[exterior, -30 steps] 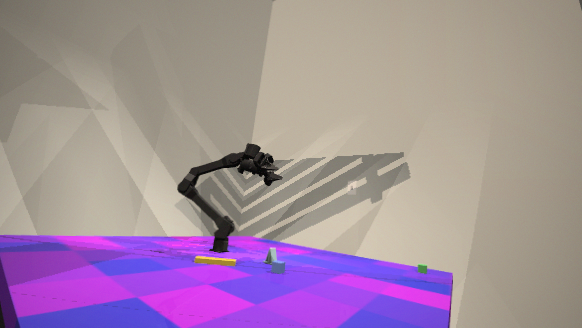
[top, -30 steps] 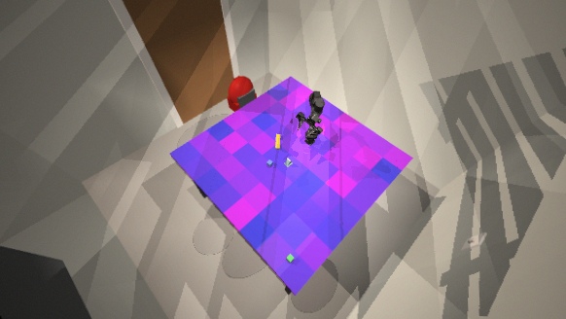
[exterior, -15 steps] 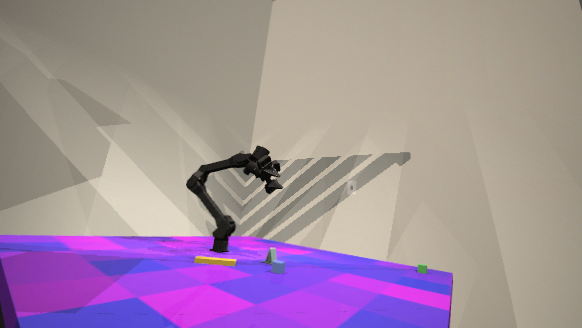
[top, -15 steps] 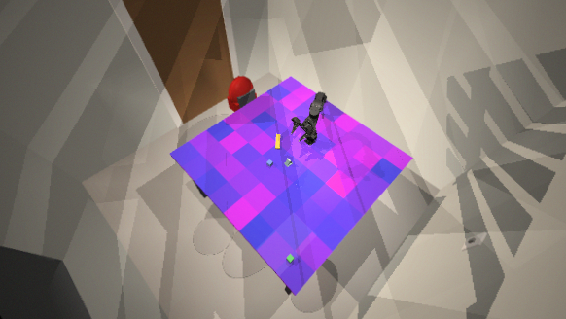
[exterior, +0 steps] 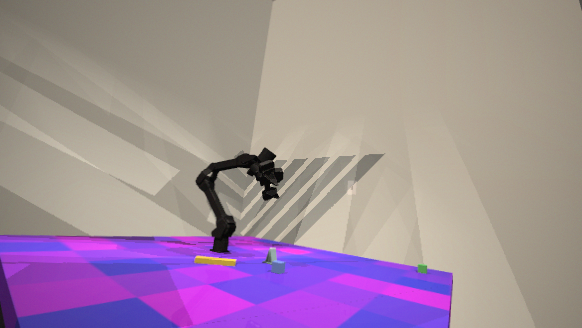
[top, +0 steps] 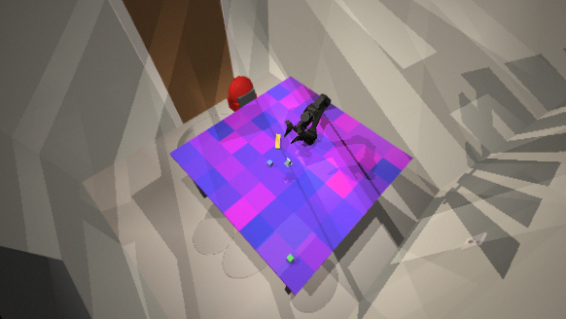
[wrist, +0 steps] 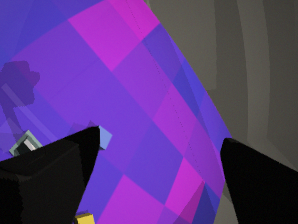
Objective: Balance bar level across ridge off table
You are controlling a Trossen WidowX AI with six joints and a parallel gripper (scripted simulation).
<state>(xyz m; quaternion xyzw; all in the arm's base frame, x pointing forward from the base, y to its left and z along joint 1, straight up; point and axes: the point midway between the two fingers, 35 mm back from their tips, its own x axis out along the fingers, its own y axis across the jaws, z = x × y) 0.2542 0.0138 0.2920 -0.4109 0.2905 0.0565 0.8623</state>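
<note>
The yellow bar is 26 cm below my gripper tip, 18 cm to the right of it and 9 cm behind it. Round my gripper tip: green cube 49 cm to the left, 46 cm ahead, 26 cm below; light blue cube 26 cm below, 9 cm ahead, 7 cm to the right.
</note>
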